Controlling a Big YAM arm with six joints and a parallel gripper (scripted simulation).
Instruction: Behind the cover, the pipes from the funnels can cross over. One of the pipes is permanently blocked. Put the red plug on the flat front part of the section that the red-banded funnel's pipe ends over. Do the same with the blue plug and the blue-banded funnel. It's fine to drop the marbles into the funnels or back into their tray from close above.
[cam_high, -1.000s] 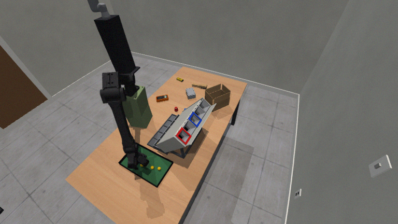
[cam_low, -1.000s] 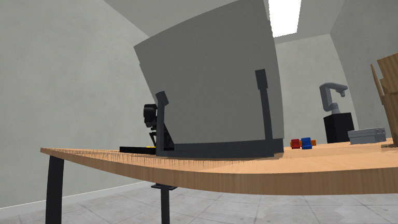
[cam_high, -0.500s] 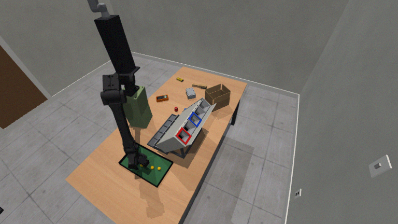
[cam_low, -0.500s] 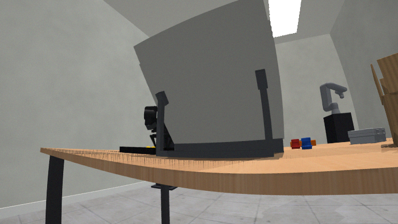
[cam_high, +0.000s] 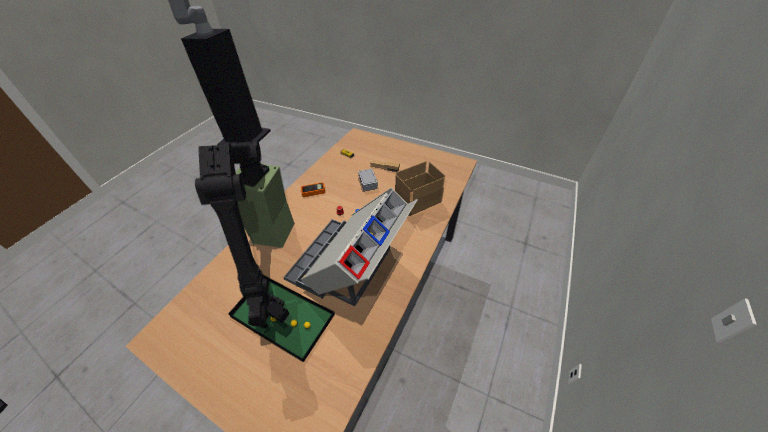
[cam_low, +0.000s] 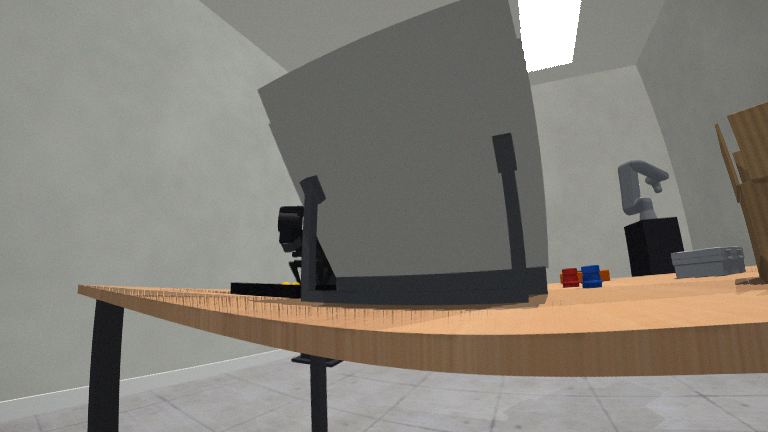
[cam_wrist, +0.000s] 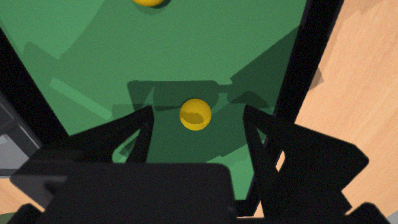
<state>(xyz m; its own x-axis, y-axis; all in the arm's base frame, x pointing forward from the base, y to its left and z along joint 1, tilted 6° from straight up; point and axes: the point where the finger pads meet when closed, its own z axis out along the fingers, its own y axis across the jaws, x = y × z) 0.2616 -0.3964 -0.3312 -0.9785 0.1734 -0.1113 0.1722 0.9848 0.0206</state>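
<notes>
My hand is 30 mm to the right of the green marble tray, 20 mm short of it and 10 mm above it. Also, from my hand: grey cover 330 mm to the left, 190 mm ahead, 190 mm above; then cardboard box 830 mm to the left, 380 mm ahead, 50 mm above; then grey case 890 mm to the left, 80 mm ahead, 10 mm above.
</notes>
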